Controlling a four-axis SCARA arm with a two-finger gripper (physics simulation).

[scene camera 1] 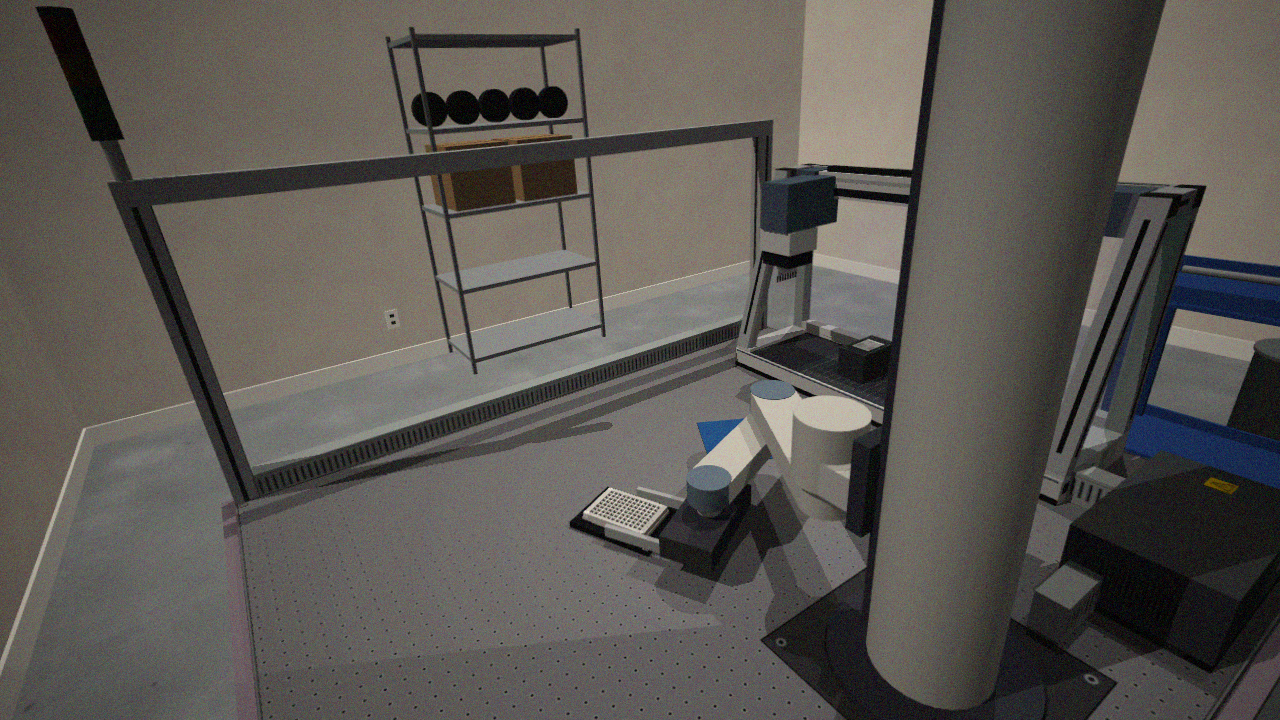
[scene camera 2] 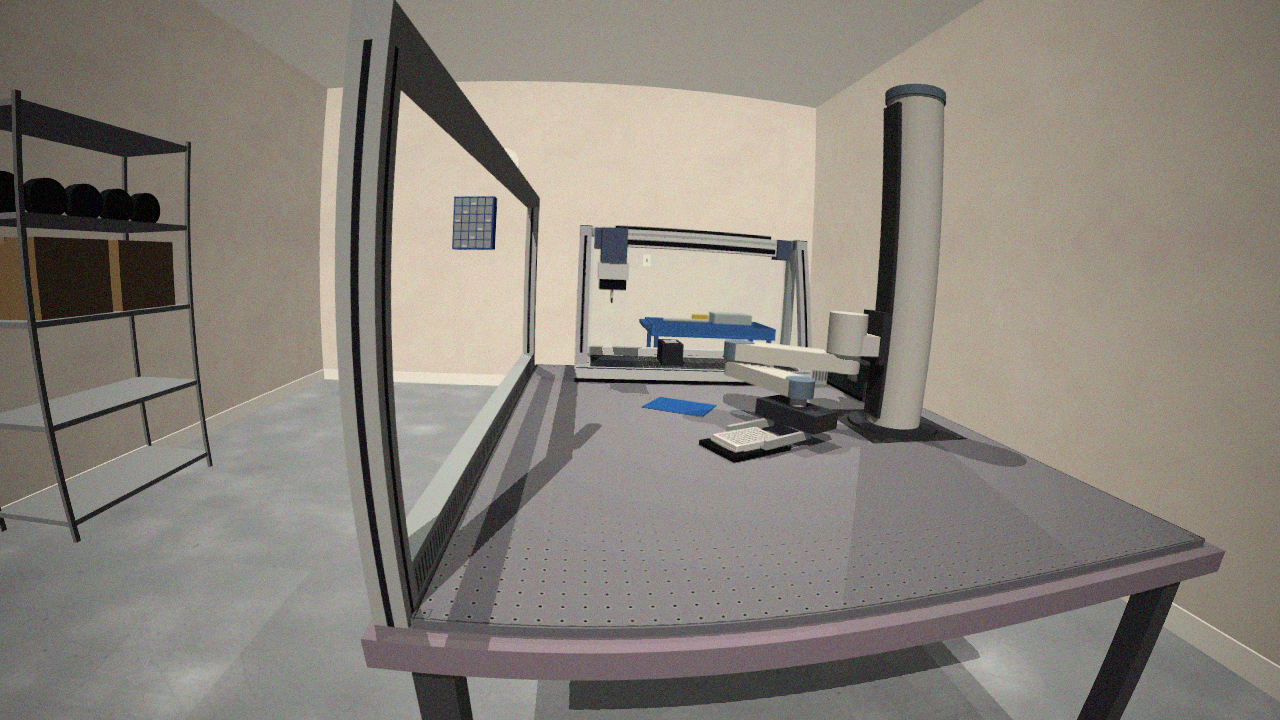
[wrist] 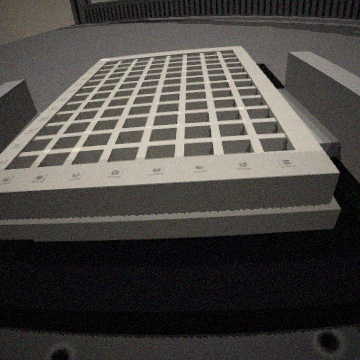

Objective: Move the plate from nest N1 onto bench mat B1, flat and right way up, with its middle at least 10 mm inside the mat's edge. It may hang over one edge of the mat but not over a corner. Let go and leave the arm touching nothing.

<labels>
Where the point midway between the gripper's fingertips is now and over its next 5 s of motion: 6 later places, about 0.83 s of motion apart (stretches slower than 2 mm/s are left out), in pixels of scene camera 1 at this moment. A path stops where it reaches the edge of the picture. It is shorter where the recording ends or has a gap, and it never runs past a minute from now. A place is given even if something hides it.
The gripper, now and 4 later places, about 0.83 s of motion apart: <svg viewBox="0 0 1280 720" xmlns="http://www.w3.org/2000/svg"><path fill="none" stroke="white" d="M622 510L624 469L693 420L720 423L720 404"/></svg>
</labels>
